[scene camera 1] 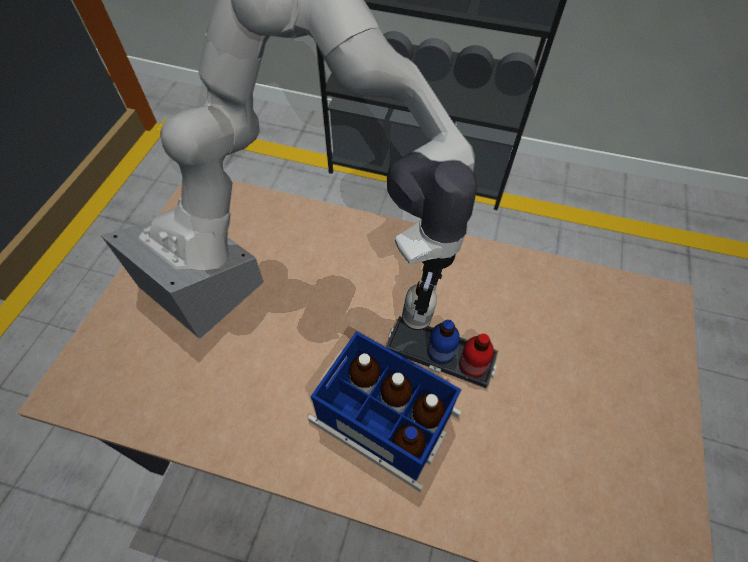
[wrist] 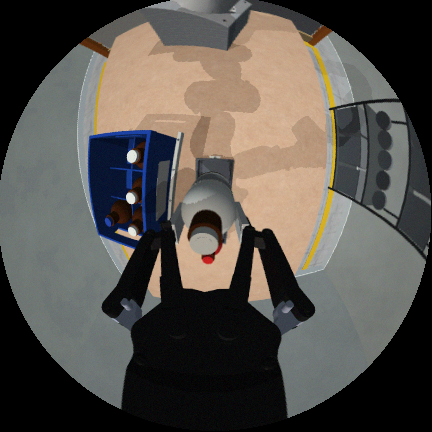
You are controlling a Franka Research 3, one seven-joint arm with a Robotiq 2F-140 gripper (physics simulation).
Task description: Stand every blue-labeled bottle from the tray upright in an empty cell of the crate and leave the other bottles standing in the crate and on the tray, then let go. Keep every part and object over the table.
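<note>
My gripper [scene camera 1: 422, 306] [wrist: 209, 209] is shut on the white bottle [scene camera 1: 417, 315] [wrist: 207, 200], which hangs upright above the left end of the dark tray [scene camera 1: 406, 345] [wrist: 215, 166]. The blue bottle [scene camera 1: 444, 345] stands mid-tray, the red bottle [scene camera 1: 477, 358] [wrist: 208, 260] at its right end. In the wrist view the blue bottle is hidden behind the held one. The blue crate [scene camera 1: 325, 412] [wrist: 159, 145] holds three white-capped brown bottles in its back row and a blue-capped brown bottle [scene camera 1: 409, 442] [wrist: 119, 213] at front right. Its front left and front middle cells are empty.
The crate stands close in front of the tray in the scene view. Pale strips [scene camera 1: 362, 453] [wrist: 175, 175] lie along its base. The robot's grey base block [scene camera 1: 205, 302] [wrist: 195, 30] is at the table's left. A dark shelf rack stands behind the table.
</note>
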